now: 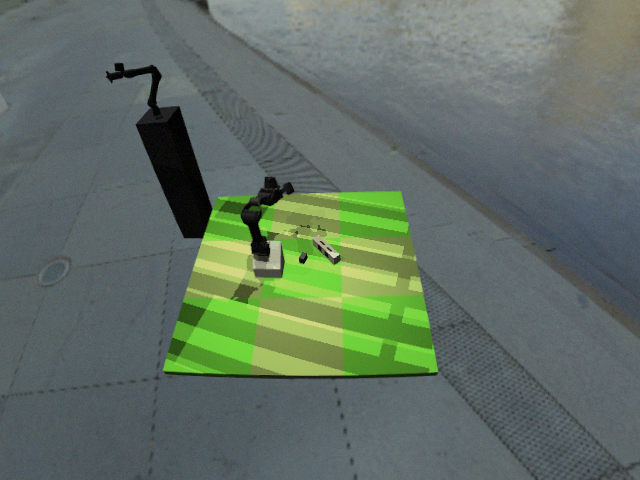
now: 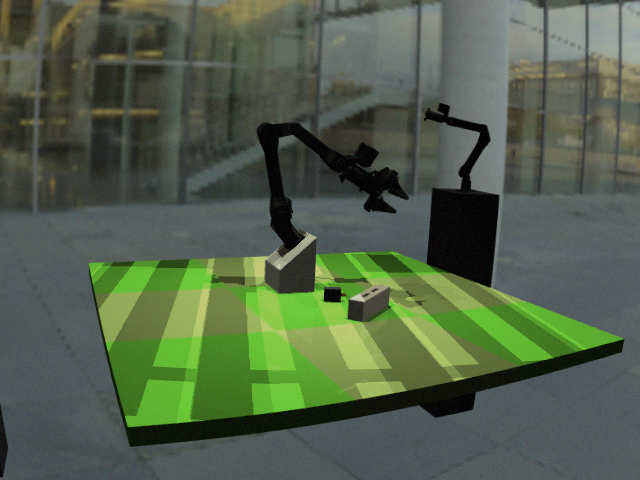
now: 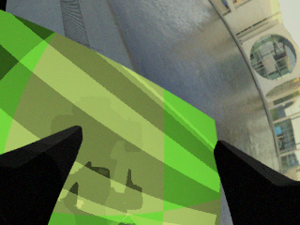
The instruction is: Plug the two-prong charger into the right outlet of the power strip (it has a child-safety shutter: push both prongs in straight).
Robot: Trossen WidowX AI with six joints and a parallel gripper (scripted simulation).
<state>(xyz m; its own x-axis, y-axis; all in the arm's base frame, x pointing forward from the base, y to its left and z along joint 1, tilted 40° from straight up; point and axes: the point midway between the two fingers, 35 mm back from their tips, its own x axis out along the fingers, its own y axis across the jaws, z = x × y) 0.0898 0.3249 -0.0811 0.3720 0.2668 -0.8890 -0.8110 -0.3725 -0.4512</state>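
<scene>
Now: the two-prong charger 26 cm to the right of my gripper tip, 25 cm below it and 10 cm ahead of it.
</scene>
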